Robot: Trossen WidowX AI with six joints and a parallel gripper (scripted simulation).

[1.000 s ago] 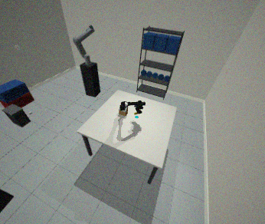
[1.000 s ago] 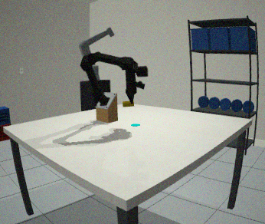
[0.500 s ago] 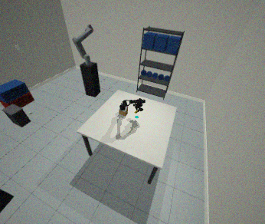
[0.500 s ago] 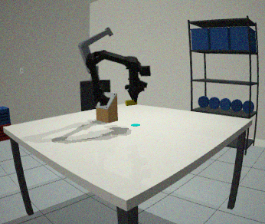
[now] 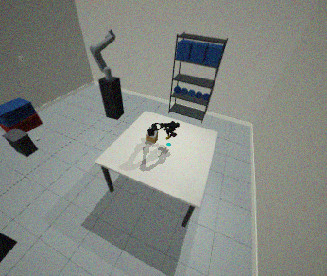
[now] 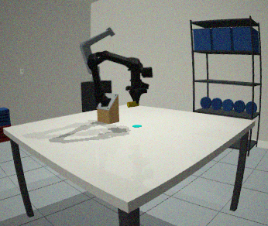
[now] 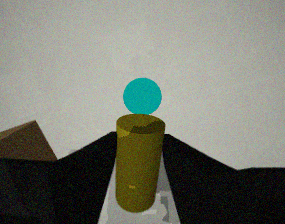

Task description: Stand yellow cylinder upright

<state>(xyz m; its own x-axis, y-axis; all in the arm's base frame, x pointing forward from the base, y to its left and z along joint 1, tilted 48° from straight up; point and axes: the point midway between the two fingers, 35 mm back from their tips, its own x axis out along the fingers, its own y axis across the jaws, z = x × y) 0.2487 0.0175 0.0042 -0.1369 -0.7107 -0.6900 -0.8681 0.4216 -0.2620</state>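
My gripper tip is now 14 cm above the cyan circle. From my gripper tip the other things lie so: yellow tall cylinder 1 cm behind, 2 cm to the right.
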